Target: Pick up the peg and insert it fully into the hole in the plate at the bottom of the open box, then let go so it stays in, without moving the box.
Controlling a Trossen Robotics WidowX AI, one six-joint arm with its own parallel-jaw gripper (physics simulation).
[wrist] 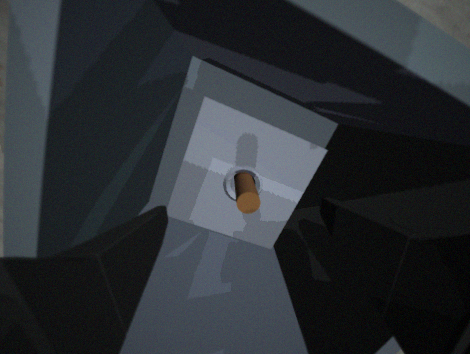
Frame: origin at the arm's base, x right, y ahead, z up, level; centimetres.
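Where they show: gripper, fingertip midpoint: (244, 209).
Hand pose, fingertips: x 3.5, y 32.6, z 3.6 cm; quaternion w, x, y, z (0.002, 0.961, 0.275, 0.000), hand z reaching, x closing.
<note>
Things, the pixels of their top centre, and the offset from my fingertips. "spot": a spot on its surface instead. Level surfaces: height alone.
- orange-brown round peg, top centre: (248, 203) dx +0.1, dy +0.4, dz -0.2 cm
- ringed hole, surface spot: (228, 185) spot: dx -0.9, dy -0.3, dz -3.1 cm
- light grey plate, top centre: (243, 185) dx +0.0, dy +0.3, dz -2.9 cm
- open box, surface spot: (25, 125) spot: dx -7.7, dy +1.5, dz +4.8 cm
- brownish surface, surface height: dz -9.0 cm
An orange-brown round peg (247, 195) stands in the ringed hole (228, 185) of the light grey plate (285, 165). Its upper end sticks out above the plate and points toward the camera; how deep its lower end sits is hidden. The plate lies at the bottom of the open box (25, 125). My gripper (244, 209) is open and empty, with one dark finger at the lower left and one at the lower right. Both fingers are apart from the peg, which shows between and slightly above the line of their tips.
The box's walls rise around the plate, with their pale rims along the left and upper right. The inner walls are dark, and shadows fall across the plate. A brownish surface (450, 12) shows outside the box at the upper right corner.
</note>
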